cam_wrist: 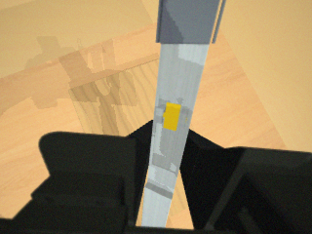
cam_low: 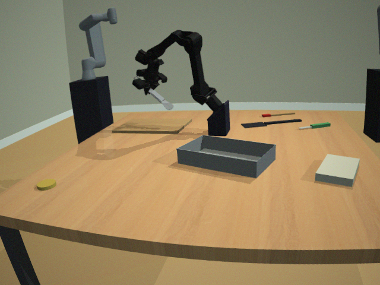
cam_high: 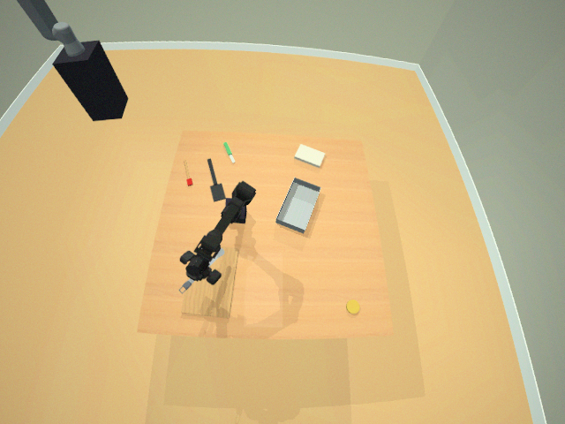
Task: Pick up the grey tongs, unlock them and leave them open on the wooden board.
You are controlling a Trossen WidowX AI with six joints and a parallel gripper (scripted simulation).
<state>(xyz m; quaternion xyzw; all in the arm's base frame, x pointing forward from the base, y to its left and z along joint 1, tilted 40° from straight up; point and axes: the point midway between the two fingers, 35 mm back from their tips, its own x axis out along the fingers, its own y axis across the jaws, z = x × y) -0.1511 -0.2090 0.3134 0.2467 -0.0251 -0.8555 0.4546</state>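
Right now the yellow lock piece is 40 mm above my gripper tip. Also, from my gripper tip: grey roasting tin: 540 mm ahead, 410 mm to the left, 140 mm below; then dark spatula: 620 mm to the left, 170 mm below, 50 mm ahead; then wooden board: 160 mm below, 30 mm ahead, 20 mm to the left.
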